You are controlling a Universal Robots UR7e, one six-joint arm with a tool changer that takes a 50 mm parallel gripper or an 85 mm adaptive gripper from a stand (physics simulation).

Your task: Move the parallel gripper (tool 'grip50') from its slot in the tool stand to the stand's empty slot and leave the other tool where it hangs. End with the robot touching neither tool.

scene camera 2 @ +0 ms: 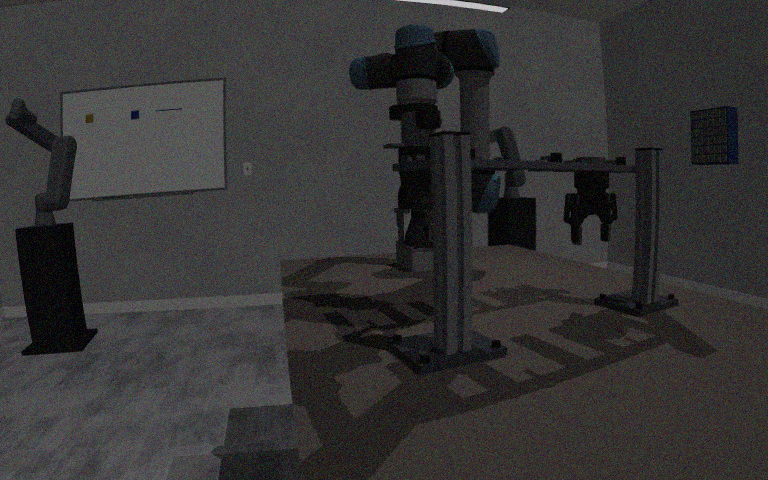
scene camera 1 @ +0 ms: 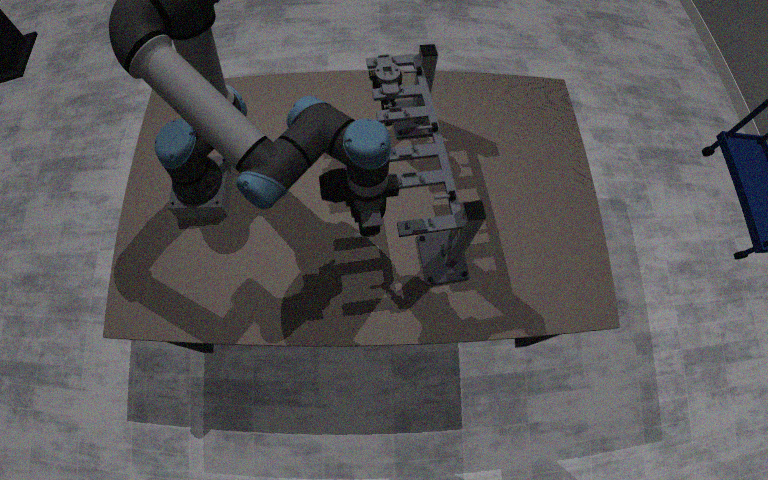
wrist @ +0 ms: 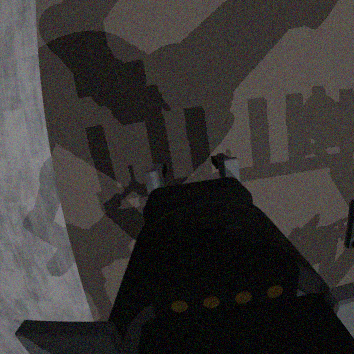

parallel gripper: scene camera 2; scene camera 1; wrist 204, 247
same spot on parallel gripper: (scene camera 1: 369, 220) = (scene camera 2: 393, 147)
